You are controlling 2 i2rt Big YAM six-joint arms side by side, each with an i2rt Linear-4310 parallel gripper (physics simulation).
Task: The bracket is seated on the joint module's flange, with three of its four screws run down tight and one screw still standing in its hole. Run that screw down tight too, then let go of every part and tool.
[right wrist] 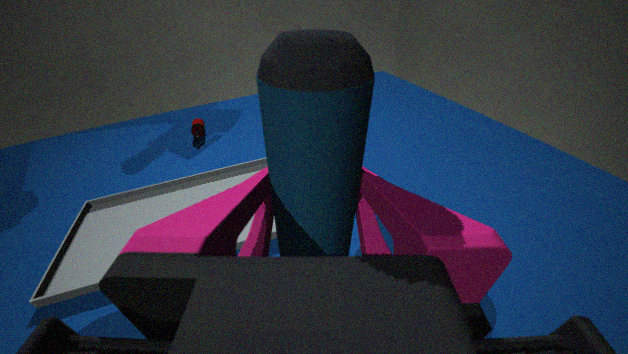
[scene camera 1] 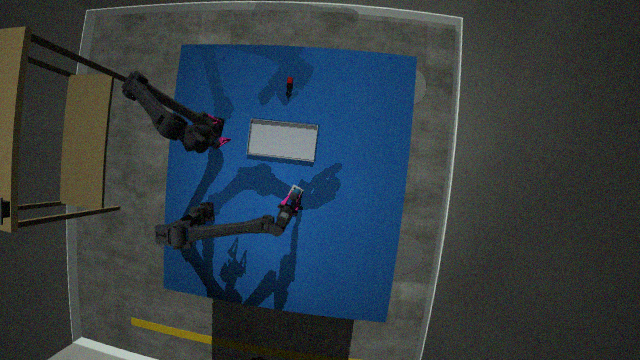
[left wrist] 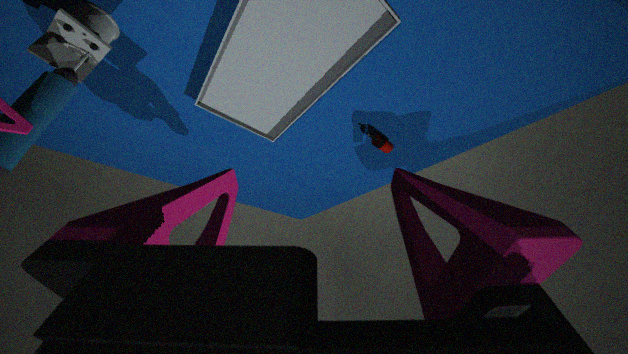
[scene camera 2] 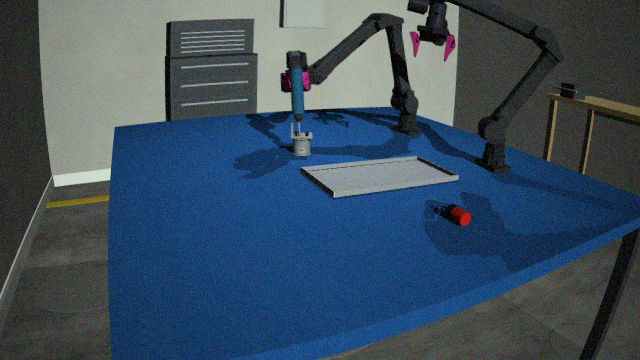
Labels:
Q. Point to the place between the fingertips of my right gripper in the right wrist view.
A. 314, 175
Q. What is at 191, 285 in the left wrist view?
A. My left gripper.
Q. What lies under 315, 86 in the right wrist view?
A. A blue screwdriver.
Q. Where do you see a bracket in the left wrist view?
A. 59, 55

